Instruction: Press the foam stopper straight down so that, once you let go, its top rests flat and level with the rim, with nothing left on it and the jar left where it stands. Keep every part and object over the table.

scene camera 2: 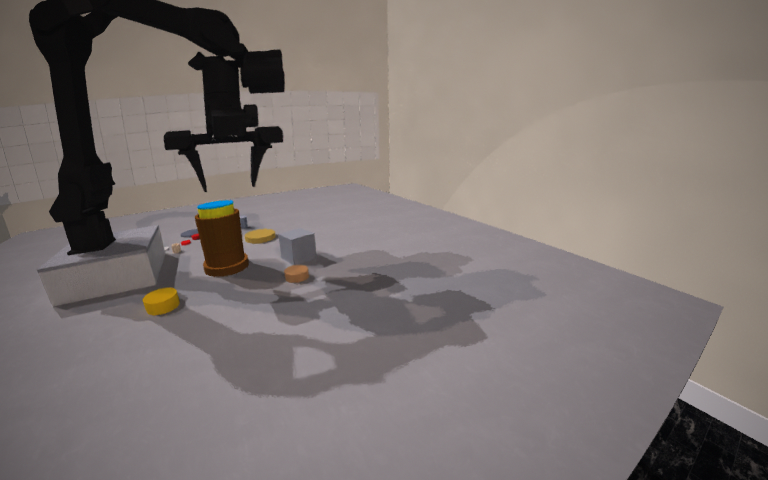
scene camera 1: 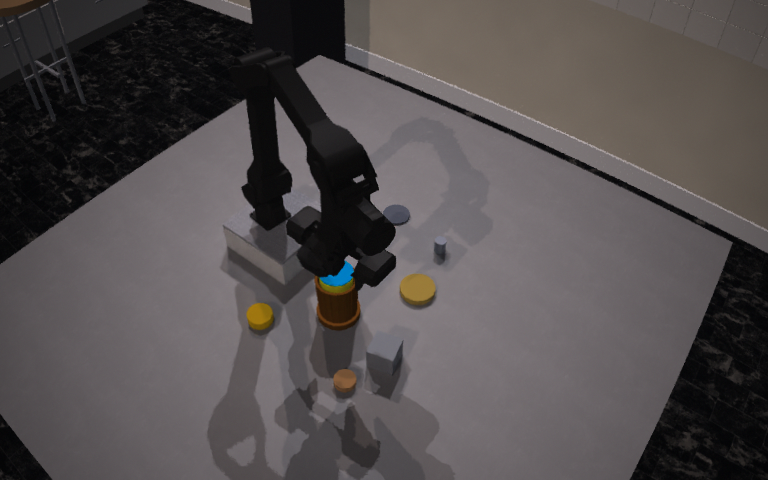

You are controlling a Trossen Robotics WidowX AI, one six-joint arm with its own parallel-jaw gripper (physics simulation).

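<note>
A brown jar [scene camera 1: 337,305] [scene camera 2: 222,242] stands upright on the table. The foam stopper [scene camera 1: 336,276] [scene camera 2: 215,209], yellow with a blue top, sits in its mouth and sticks up above the rim. Its top looks about level in the scene camera 2 view; in the scene camera 1 view the arm hides part of it. My gripper [scene camera 2: 229,189] is open and empty, pointing down. Its fingertips are apart and hang a little above the stopper's top, not touching it. In the scene camera 1 view the fingertips are mostly hidden by the gripper's own body.
A grey cube [scene camera 1: 384,354] [scene camera 2: 297,246], an orange disc [scene camera 1: 344,380] [scene camera 2: 296,273], a yellow disc [scene camera 1: 259,315] [scene camera 2: 161,301] and a wider yellow disc [scene camera 1: 417,288] [scene camera 2: 260,235] lie around the jar. A small grey cylinder [scene camera 1: 440,245] and a flat grey disc [scene camera 1: 396,214] lie farther off.
</note>
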